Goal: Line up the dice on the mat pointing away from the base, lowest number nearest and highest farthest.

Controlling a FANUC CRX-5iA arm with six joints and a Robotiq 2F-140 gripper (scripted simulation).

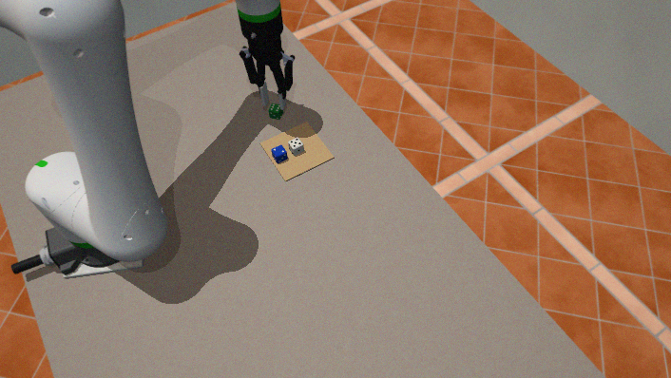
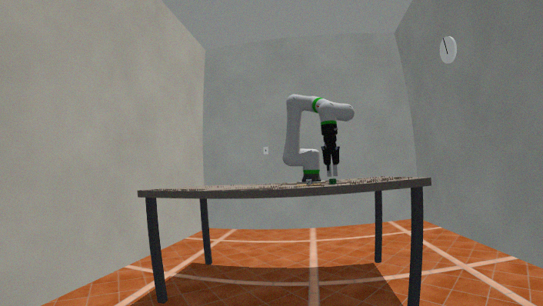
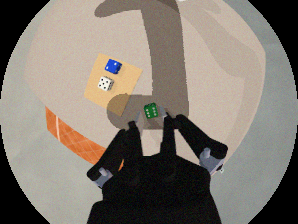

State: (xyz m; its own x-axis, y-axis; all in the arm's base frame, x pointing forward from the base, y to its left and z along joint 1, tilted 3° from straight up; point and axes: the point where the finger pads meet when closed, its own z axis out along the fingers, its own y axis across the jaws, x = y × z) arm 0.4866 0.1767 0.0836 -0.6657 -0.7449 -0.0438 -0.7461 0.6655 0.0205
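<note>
Right now my hand is 6 cm above the green die. From my hand the other things lie so: blue die 5 cm behind, 14 cm to the right, 6 cm below; tan mat 14 cm to the right, 7 cm below; white die 14 cm to the right, 6 cm below.
</note>
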